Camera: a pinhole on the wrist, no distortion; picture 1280 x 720 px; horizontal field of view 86.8 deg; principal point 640.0 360.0 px. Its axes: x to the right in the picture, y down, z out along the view. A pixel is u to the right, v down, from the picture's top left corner.
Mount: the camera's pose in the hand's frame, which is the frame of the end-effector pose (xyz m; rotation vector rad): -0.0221 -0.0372 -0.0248 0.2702 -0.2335 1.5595
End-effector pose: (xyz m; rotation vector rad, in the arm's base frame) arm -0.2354 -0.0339 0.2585 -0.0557 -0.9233 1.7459
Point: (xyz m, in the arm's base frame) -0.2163 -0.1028 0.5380
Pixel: 508.5 212.7
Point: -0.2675 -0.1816 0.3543
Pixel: 942.7 574.6
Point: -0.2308 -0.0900 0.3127
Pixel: 915.6 415.3
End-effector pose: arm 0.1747 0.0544 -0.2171 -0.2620 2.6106 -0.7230
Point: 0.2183 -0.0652 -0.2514
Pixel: 602.9 230.0
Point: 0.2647 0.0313 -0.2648
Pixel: 1145.3 632.9
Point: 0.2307 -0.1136 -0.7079
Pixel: 1106.3 85.7
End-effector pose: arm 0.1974 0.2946 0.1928 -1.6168 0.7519 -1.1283
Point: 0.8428 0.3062 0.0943
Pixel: 1062.3 105.5
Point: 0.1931 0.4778 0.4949
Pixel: outside the picture
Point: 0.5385 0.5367 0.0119
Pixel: 1145.8 590.2
